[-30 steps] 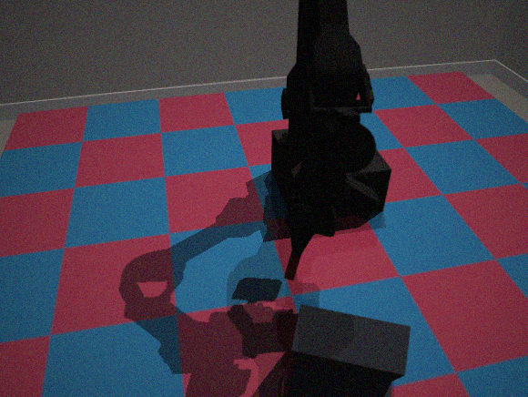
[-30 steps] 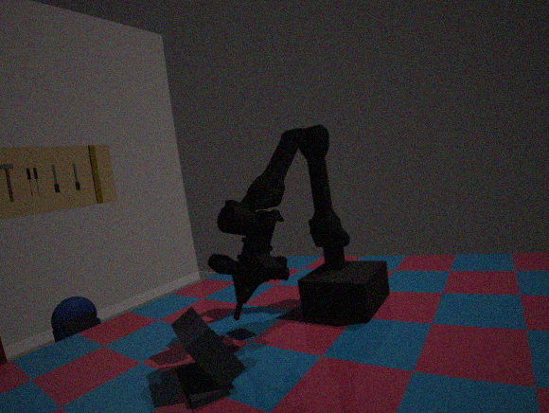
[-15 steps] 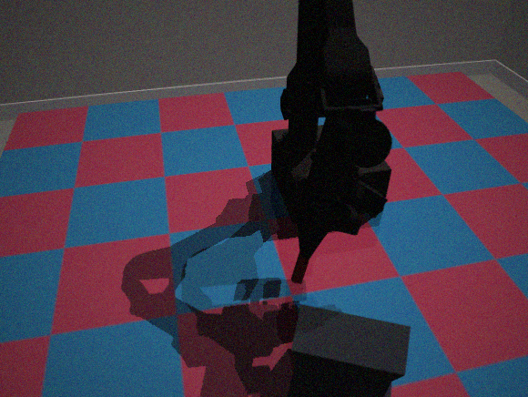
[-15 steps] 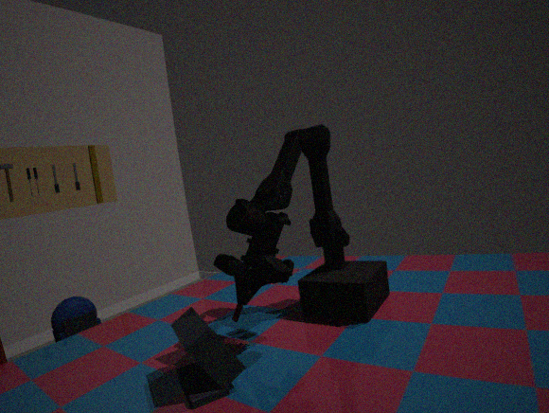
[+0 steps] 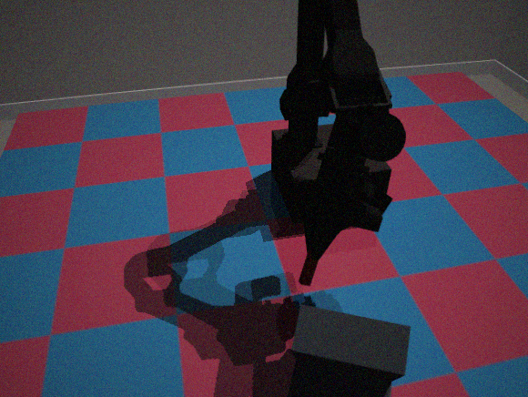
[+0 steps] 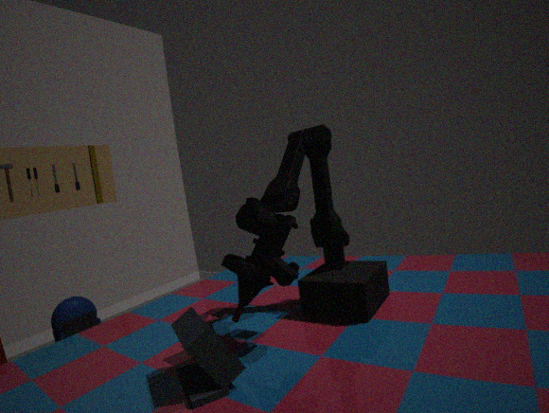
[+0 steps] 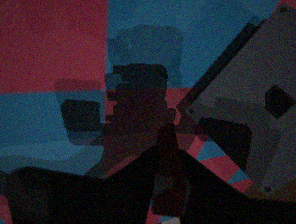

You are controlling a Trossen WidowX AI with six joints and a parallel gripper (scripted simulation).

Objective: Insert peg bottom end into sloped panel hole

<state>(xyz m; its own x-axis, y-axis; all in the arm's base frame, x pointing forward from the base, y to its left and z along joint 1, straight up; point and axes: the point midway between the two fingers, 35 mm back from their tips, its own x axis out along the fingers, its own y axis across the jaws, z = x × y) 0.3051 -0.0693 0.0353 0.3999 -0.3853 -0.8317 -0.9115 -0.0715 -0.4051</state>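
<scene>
Now: gripper tip 130 mm short of the sloped panel, 10 mm to the right of it and 30 mm above it. From my gripper tip the other things lie so: peg: 10 mm behind, 10 mm to the left, 10 mm above; dark stand: 150 mm ahead, 100 mm below.
</scene>
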